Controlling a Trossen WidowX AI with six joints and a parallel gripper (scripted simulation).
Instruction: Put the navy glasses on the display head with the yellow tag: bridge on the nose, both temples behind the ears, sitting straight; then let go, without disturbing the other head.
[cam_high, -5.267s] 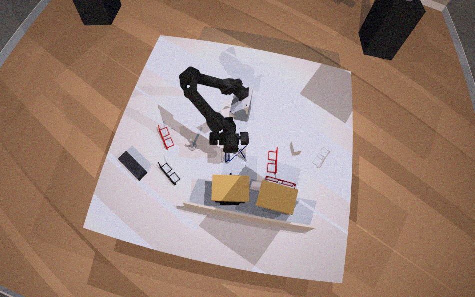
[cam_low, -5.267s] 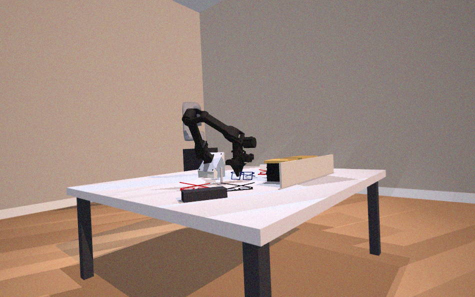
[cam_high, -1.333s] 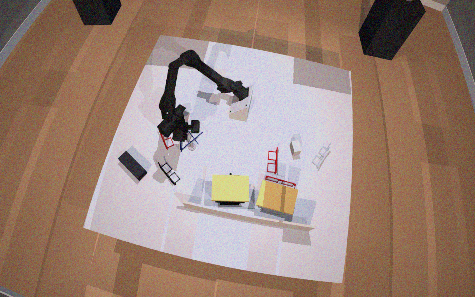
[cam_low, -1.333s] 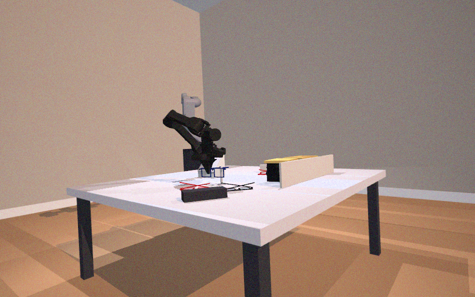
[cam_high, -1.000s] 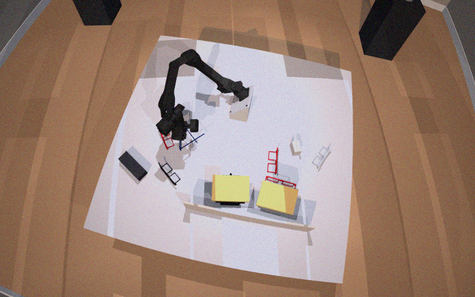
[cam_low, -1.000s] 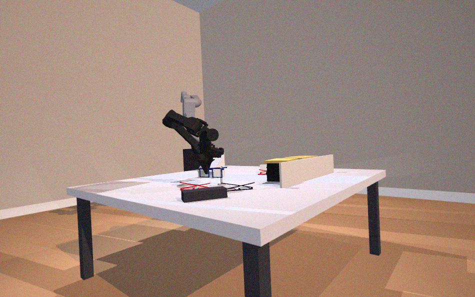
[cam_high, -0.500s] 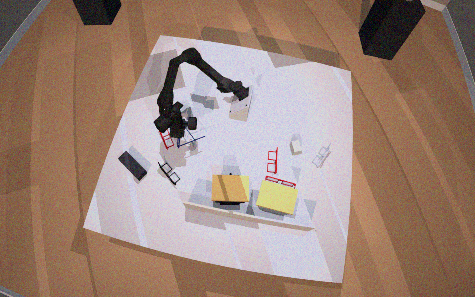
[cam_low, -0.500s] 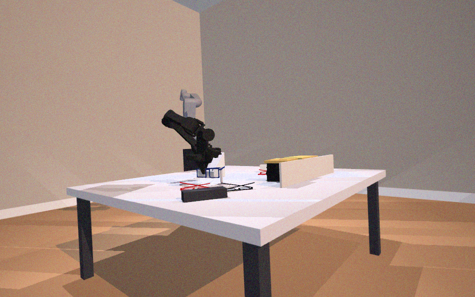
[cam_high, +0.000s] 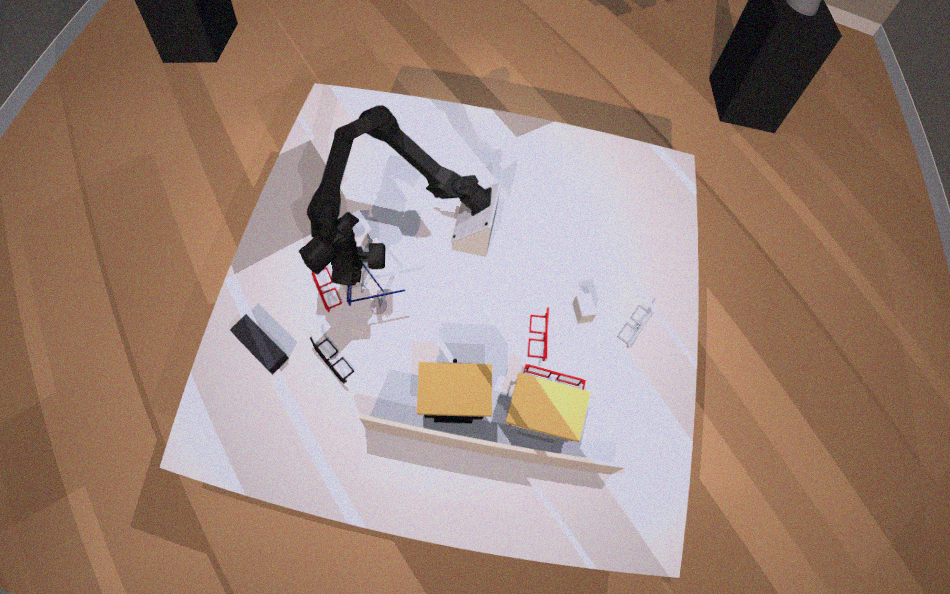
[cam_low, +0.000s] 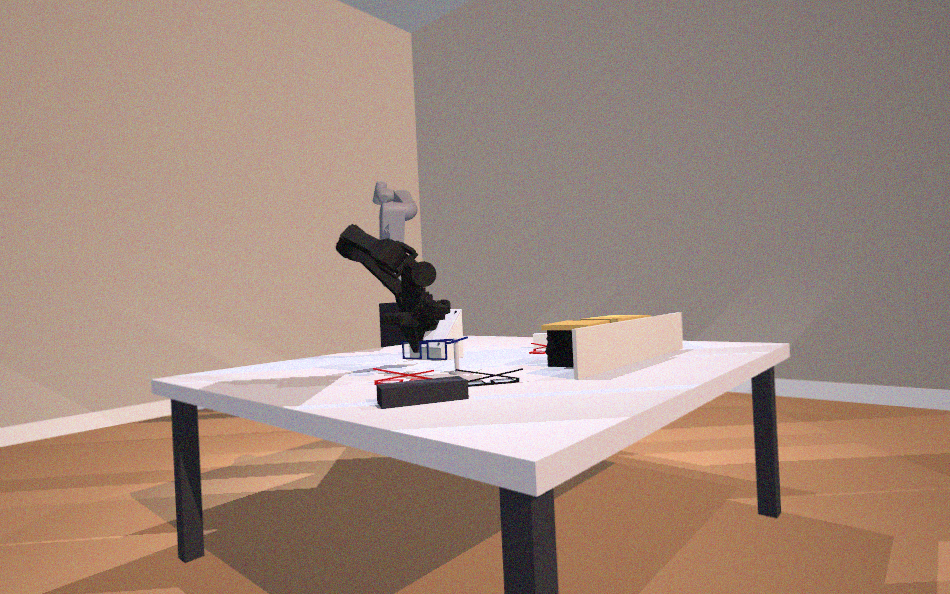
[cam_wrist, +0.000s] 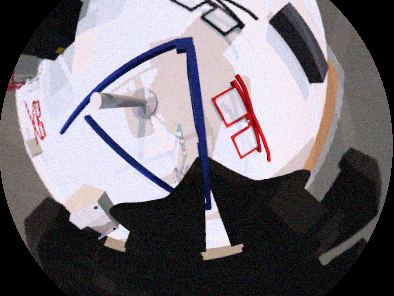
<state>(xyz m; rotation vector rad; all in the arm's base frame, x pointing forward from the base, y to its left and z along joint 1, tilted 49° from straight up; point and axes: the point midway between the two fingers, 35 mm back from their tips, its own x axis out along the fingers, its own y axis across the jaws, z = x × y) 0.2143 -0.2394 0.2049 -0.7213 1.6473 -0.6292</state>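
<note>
My gripper tip is 60 mm short of the thin post, 80 mm to the right of it and 30 mm above it. From my gripper tip the other things lie so: black box: 210 mm ahead, 210 mm to the right, 40 mm below; display head: 260 mm ahead, 290 mm to the left; beige board: 400 mm ahead, 390 mm to the left.
</note>
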